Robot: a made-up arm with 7 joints. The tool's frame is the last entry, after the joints. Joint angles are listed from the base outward. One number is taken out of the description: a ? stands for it. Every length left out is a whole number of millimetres.
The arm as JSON. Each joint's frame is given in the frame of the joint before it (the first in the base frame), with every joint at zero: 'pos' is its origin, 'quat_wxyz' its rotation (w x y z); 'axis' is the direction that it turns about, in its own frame. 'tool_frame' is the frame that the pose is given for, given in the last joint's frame.
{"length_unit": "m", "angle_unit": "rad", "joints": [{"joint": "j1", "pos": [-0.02, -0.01, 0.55], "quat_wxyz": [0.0, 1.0, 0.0, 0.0], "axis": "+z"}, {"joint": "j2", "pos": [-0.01, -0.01, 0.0], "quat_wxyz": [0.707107, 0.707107, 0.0, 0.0], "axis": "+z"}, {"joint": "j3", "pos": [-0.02, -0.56, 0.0], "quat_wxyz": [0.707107, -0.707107, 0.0, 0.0], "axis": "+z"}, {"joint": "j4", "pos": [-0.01, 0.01, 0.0], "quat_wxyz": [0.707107, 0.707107, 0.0, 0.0], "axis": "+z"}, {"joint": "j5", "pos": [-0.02, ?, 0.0], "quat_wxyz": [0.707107, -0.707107, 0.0, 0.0], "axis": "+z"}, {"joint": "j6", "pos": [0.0, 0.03, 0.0], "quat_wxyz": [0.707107, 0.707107, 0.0, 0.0], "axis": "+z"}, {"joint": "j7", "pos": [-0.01, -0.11, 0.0], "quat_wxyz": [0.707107, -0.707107, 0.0, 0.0], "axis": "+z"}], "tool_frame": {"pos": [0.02, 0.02, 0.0], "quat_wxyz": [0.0, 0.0, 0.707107, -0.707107]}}
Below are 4 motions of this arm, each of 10 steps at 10 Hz.
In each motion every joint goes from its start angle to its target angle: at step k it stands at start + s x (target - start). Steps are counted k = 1, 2, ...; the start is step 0. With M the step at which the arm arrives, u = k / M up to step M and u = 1 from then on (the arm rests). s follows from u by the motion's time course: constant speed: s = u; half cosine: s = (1 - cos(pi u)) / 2; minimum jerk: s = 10 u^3 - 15 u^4 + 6 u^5.
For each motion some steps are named. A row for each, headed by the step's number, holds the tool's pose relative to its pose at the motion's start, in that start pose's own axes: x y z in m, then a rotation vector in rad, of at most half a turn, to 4 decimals.
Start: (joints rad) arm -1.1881 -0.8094 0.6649 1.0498 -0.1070 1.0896 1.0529
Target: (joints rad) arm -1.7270 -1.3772 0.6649 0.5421 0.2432 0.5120 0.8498
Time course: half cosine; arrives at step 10
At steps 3, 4, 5, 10:
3: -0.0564 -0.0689 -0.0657 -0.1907 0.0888 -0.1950
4: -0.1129 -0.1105 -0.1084 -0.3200 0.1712 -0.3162
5: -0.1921 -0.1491 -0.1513 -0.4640 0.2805 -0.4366
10: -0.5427 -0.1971 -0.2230 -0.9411 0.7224 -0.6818

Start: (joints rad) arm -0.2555 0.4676 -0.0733 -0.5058 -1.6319 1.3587 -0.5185
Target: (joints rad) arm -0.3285 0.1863 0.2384 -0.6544 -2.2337 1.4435 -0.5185
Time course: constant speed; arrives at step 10
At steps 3, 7, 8, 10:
3: -0.0507 0.0367 0.0866 0.0798 -0.0936 0.1504
7: -0.1337 0.0743 0.1896 0.1636 -0.2093 0.3651
8: -0.1567 0.0817 0.2128 0.1803 -0.2363 0.4208
10: -0.2044 0.0937 0.2558 0.2084 -0.2872 0.5340

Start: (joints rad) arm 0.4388 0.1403 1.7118 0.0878 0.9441 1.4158 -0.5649
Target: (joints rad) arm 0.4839 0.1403 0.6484 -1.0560 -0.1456 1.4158 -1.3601
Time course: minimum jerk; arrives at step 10
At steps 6, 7, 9, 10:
6: 0.0420 -0.0577 -0.1134 1.3207 1.2750 0.6075
7: 0.0368 -0.0450 -0.1648 1.6018 1.5230 0.8063
9: 0.0181 -0.0196 -0.2190 1.8827 1.7462 1.0106
10: 0.0166 -0.0178 -0.2220 1.8984 1.7577 1.0218

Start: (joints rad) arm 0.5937 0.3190 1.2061 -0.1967 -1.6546 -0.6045 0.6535
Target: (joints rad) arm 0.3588 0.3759 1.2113 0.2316 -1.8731 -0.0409 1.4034
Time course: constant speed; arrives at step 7
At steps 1, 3, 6, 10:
1: -0.0257 -0.0070 -0.0126 -0.0082 -0.0823 0.1138
3: -0.0759 -0.0284 -0.0329 0.0169 -0.2263 0.3376
6: -0.1456 -0.0763 -0.0496 0.1515 -0.3856 0.6406
10: -0.1667 -0.0959 -0.0513 0.2191 -0.4226 0.7267

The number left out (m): -0.35
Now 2 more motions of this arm.
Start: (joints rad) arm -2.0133 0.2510 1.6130 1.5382 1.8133 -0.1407 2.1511
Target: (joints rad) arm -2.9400 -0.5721 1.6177 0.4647 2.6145 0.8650 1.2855
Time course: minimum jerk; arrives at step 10
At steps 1, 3, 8, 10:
1: -0.0023 -0.0015 0.0049 0.0101 0.0063 0.0081
3: -0.0296 -0.0304 0.0961 0.1969 0.1491 0.1509
8: 0.2378 0.0024 0.4180 1.1637 1.3621 0.5138
10: 0.2709 0.0254 0.4145 1.2440 1.4450 0.5022

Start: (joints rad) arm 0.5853 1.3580 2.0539 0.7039 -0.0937 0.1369 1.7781
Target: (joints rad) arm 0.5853 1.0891 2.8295 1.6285 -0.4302 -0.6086 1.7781
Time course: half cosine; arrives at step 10
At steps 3, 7, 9, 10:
3: -0.0855 0.0016 0.1021 0.0806 0.0015 0.1612
7: -0.3264 -0.1701 0.3562 0.2985 -0.0519 0.7480
9: -0.3756 -0.2670 0.4066 0.3630 -0.1058 0.9564
10: -0.3807 -0.2809 0.4120 0.3717 -0.1149 0.9850

